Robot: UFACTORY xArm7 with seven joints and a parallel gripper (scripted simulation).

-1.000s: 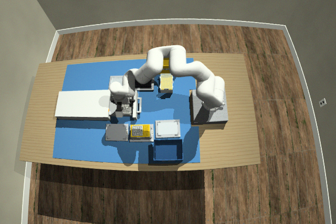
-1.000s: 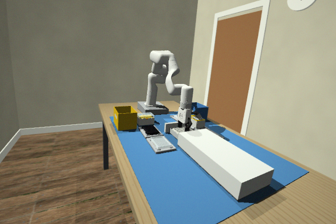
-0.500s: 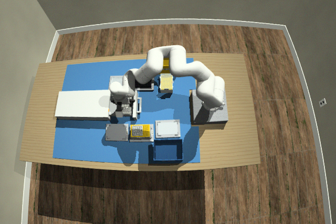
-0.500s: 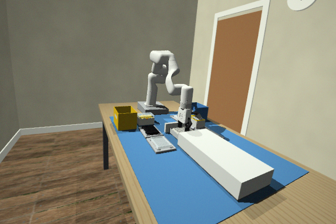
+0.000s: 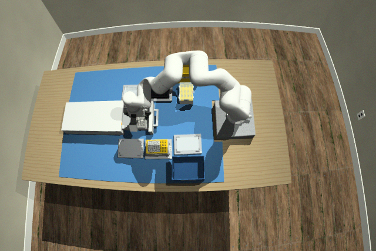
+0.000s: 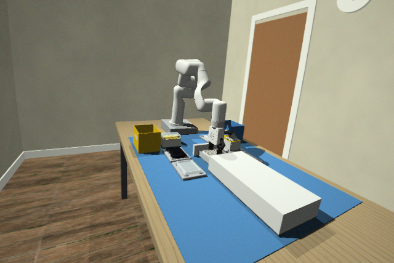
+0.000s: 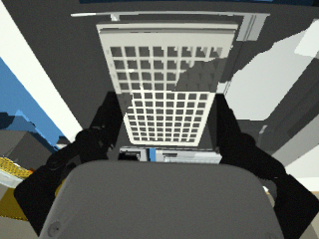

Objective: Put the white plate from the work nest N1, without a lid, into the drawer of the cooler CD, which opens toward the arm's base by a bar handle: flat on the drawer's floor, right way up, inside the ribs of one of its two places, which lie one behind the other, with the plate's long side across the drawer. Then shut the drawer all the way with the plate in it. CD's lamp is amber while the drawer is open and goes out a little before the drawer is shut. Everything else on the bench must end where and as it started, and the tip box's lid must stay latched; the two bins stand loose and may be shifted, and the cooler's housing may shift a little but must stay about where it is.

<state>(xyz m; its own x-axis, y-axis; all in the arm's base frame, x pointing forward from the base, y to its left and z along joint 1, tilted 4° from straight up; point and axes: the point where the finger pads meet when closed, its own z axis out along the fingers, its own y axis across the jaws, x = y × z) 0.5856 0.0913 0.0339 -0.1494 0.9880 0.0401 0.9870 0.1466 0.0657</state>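
Right now my hand is 30 mm short of the drawer and 20 mm above it. Round my hand: grey nest 190 mm to the left, 40 mm below, 30 mm ahead; then white plate 10 mm below; then yellow tip box 160 mm to the left, 150 mm behind, 10 mm above.
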